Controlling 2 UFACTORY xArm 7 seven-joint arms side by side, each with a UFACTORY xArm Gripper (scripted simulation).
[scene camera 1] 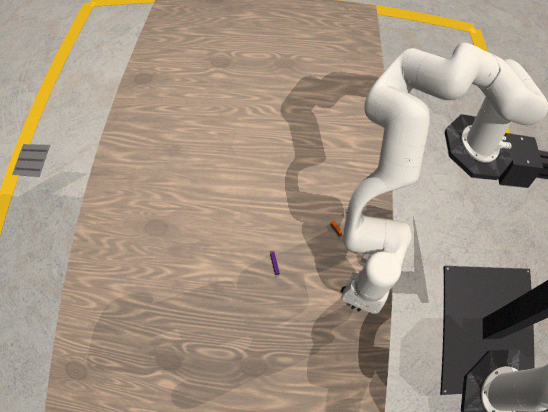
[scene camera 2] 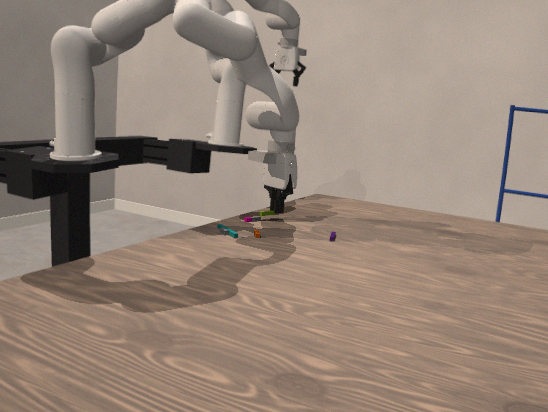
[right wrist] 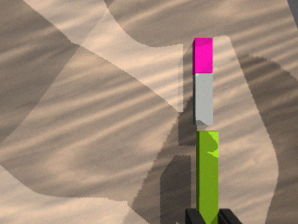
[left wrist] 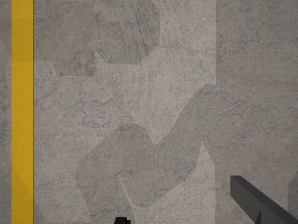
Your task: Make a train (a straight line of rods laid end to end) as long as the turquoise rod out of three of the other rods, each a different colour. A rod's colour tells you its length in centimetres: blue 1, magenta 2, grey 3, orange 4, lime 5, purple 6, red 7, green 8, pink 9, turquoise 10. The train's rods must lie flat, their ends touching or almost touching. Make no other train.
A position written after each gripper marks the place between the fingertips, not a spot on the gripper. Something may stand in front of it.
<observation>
In view: the left gripper [scene camera 2: 285, 85], the right gripper [scene camera 2: 276, 212] and a magenta rod [right wrist: 202, 48].
The left wrist view does not show the magenta rod: it is out of frame.
</observation>
